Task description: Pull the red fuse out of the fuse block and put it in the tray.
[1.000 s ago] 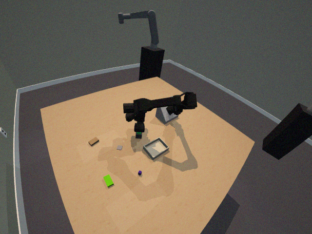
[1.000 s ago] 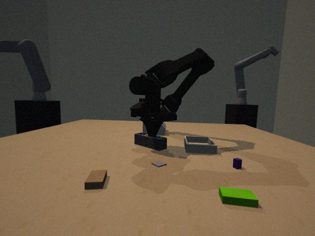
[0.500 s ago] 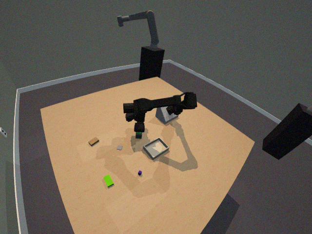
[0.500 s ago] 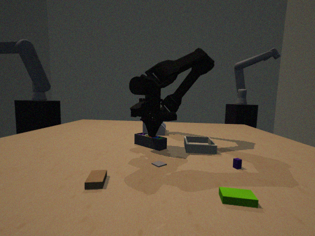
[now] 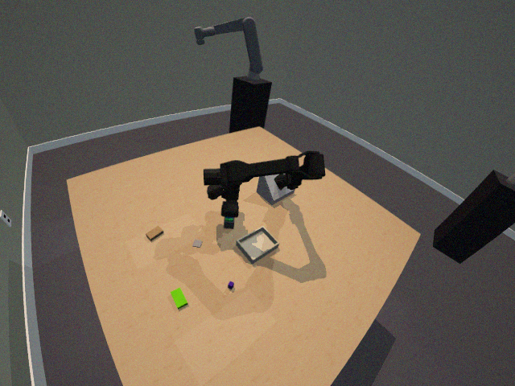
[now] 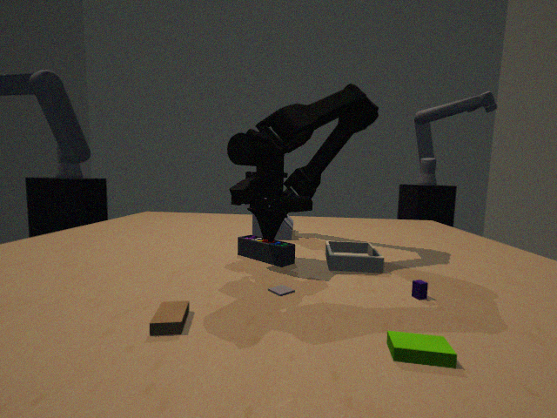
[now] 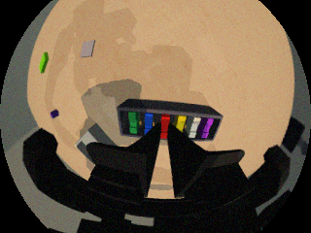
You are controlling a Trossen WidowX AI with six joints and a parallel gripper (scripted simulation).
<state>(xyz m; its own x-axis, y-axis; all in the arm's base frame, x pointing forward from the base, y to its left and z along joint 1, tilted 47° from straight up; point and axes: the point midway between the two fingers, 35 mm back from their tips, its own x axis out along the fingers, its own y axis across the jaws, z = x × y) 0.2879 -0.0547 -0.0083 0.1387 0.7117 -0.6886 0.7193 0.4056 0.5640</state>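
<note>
Right now my gripper tip is 2 cm short of the grey tray, 18 cm to the right of it and 4 cm above it. Round my gripper tip: red fuse: 1 cm below; purple cube: 21 cm ahead, 22 cm to the left, 3 cm below; grey tile: 18 cm ahead, 1 cm to the left, 4 cm below.
</note>
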